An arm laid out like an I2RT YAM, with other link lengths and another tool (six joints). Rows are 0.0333 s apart.
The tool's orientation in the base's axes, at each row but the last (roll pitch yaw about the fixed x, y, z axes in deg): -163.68, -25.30, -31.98; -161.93, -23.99, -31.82; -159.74, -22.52, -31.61; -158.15, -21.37, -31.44; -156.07, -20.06, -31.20; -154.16, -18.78, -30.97; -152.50, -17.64, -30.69
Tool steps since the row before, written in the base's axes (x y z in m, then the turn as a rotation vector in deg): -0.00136, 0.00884, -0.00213, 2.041, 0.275, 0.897; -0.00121, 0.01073, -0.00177, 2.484, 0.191, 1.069; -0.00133, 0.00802, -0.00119, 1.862, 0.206, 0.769; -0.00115, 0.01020, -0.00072, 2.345, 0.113, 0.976; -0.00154, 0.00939, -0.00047, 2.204, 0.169, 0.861; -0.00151, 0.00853, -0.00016, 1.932, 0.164, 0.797; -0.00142, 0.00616, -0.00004, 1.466, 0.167, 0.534
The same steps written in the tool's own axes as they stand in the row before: -0.00619, -0.00666, 0.00136, 1.817, -1.299, 0.241; -0.00683, -0.00840, 0.00158, 2.271, -1.449, 0.305; -0.00539, -0.00608, 0.00124, 1.660, -1.130, 0.263; -0.00613, -0.00813, 0.00151, 2.164, -1.300, 0.304; -0.00597, -0.00729, 0.00140, 1.984, -1.254, 0.346; -0.00543, -0.00661, 0.00134, 1.745, -1.130, 0.271; -0.00417, -0.00465, 0.00097, 1.282, -0.862, 0.276
